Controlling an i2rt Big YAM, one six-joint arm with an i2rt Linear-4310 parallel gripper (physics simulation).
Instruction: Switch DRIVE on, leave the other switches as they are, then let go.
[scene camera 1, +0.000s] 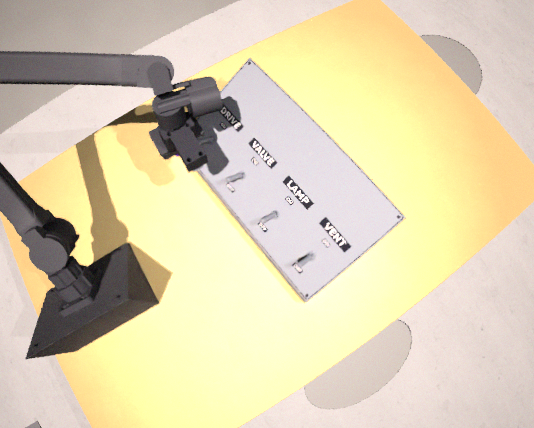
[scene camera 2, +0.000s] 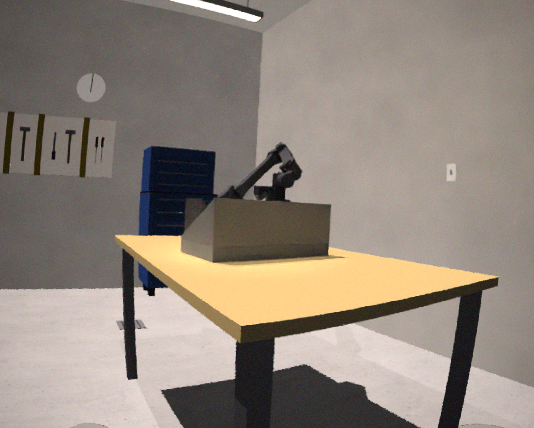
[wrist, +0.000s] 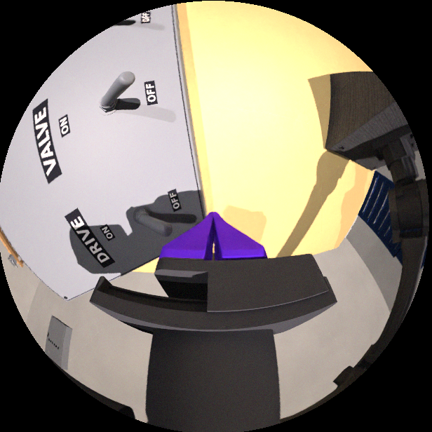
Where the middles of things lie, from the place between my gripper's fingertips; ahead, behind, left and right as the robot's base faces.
The grey switch panel (scene camera 1: 326, 206) lies 180 mm ahead of my hand, 150 mm to the right of it and 30 mm below it.
